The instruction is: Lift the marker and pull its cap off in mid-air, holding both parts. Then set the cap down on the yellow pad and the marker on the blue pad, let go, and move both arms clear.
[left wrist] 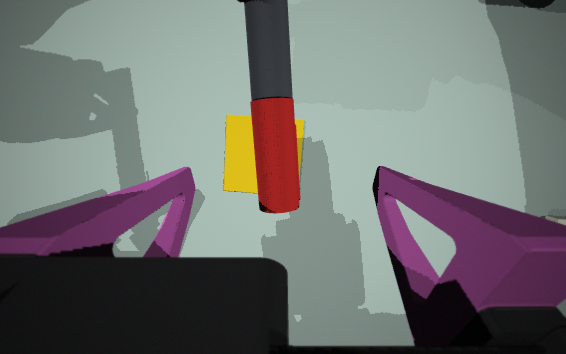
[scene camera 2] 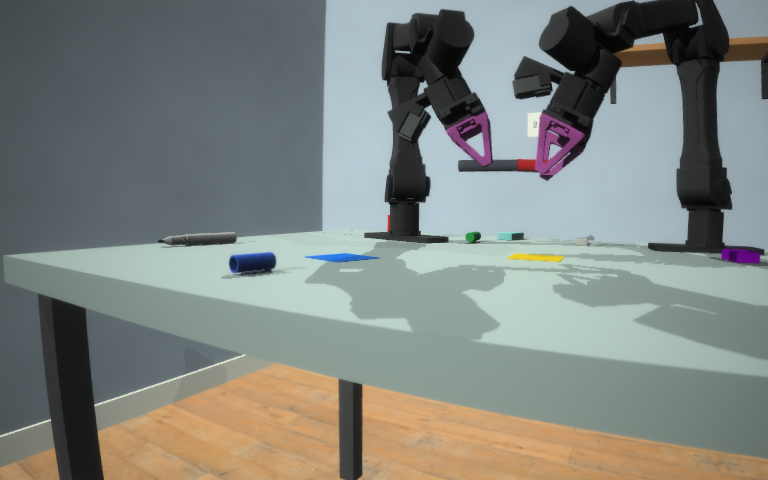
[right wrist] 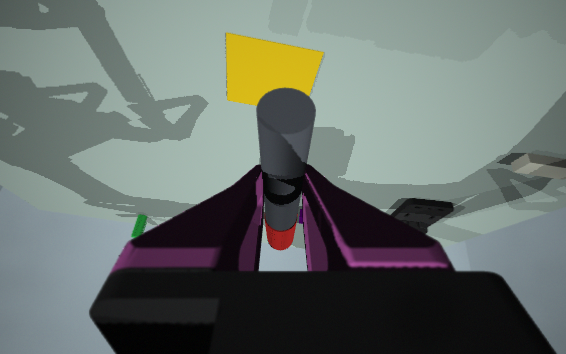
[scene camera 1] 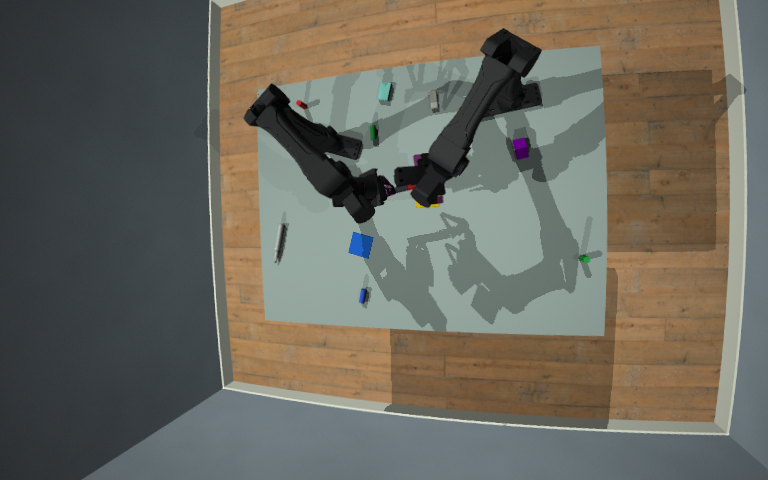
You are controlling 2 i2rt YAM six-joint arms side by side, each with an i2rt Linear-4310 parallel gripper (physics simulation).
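Frame: origin at the left arm's base, x ahead, y left, z up, level; millimetres.
Seen in the pictures: left gripper, between the fingertips: point(left wrist: 283, 176) point(scene camera 2: 541, 175); right gripper, between the fingertips: point(scene camera 2: 488, 166) point(right wrist: 283, 176) point(scene camera 1: 393, 190); left arm's base, origin of its link: point(scene camera 2: 704, 251) point(right wrist: 404, 221) point(scene camera 1: 507, 101); right arm's base, origin of its link: point(scene camera 2: 404, 239) point(scene camera 1: 334, 143).
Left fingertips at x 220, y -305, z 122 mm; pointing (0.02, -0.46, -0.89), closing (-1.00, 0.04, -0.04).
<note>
Pixels of each thing's middle, then the offset from my left fingertips to it.
- dark grey body, middle of its body: point(left wrist: 268, 47) point(right wrist: 281, 200) point(scene camera 2: 503, 165) point(scene camera 1: 400, 189) 4 mm ahead, 58 mm right, 16 mm up
- red cap, middle of its body: point(left wrist: 277, 155) point(right wrist: 281, 226) point(scene camera 2: 533, 166) 2 mm ahead, 12 mm right, 14 mm up
- yellow pad, middle of its body: point(right wrist: 269, 78) point(left wrist: 262, 156) point(scene camera 2: 536, 257) 25 mm ahead, 3 mm right, 121 mm down
- blue pad, middle of its body: point(scene camera 2: 342, 257) point(scene camera 1: 360, 245) 148 mm ahead, 259 mm right, 121 mm down
- blue cylinder, middle of its body: point(scene camera 2: 252, 263) point(scene camera 1: 362, 295) 323 mm ahead, 281 mm right, 111 mm down
- grey pen, middle of its body: point(scene camera 2: 197, 239) point(scene camera 1: 278, 243) 90 mm ahead, 578 mm right, 112 mm down
- purple block, middle of its body: point(scene camera 2: 740, 255) point(scene camera 1: 520, 148) 61 mm back, 315 mm left, 114 mm down
- teal block, middle of its body: point(scene camera 2: 511, 235) point(scene camera 1: 384, 91) 352 mm back, 76 mm right, 114 mm down
- green cylinder, middle of its body: point(scene camera 2: 473, 237) point(scene camera 1: 373, 132) 221 mm back, 141 mm right, 111 mm down
- grey block, middle of its body: point(right wrist: 545, 166) point(scene camera 2: 582, 241) point(scene camera 1: 433, 99) 282 mm back, 79 mm left, 116 mm down
The marker has a dark grey body point(scene camera 2: 501, 165) point(left wrist: 270, 55) point(right wrist: 286, 112) and a red cap point(scene camera 2: 526, 165) point(left wrist: 276, 155) point(right wrist: 280, 238) joined to it; it is level in mid-air. My right gripper point(scene camera 2: 487, 163) point(right wrist: 283, 176) is shut on the marker's grey body. My left gripper point(scene camera 2: 546, 174) point(left wrist: 283, 176) is open, its fingers on either side of the cap's end, apart from it in the left wrist view. The yellow pad point(scene camera 1: 427, 205) point(scene camera 2: 535, 257) point(left wrist: 240, 155) point(right wrist: 270, 70) lies below the marker. The blue pad point(scene camera 1: 360, 245) point(scene camera 2: 341, 257) lies on the table to the left of it.
A blue cylinder point(scene camera 1: 363, 296) point(scene camera 2: 252, 262) and a grey pen point(scene camera 1: 279, 242) point(scene camera 2: 201, 238) lie at the left. A purple block point(scene camera 1: 521, 148) point(scene camera 2: 740, 256) is at the right. A teal block point(scene camera 1: 385, 91), a green cylinder point(scene camera 1: 373, 133) and a grey block point(scene camera 1: 433, 100) lie between the arm bases.
</note>
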